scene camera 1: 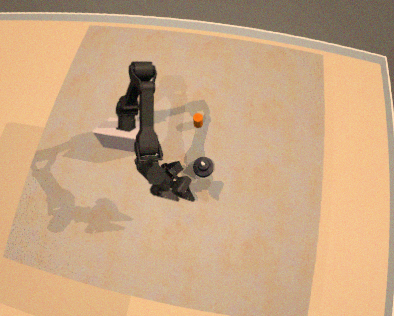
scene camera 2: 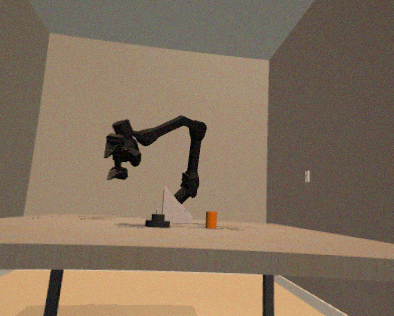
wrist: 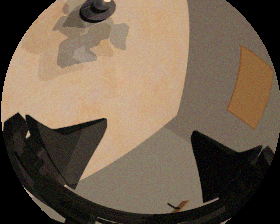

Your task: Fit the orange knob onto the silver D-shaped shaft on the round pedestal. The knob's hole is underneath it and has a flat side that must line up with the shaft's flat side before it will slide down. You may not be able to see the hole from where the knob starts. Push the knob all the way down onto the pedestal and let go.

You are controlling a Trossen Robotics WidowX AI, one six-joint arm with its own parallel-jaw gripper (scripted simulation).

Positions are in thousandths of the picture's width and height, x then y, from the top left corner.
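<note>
I can see my gripper (scene camera 1: 473, 634), and it is open. Nothing is held in the gripper. There is another sight of my gripper (scene camera 2: 270, 533), and the wrist view gives me the gripper (wrist: 538, 583) too.
</note>
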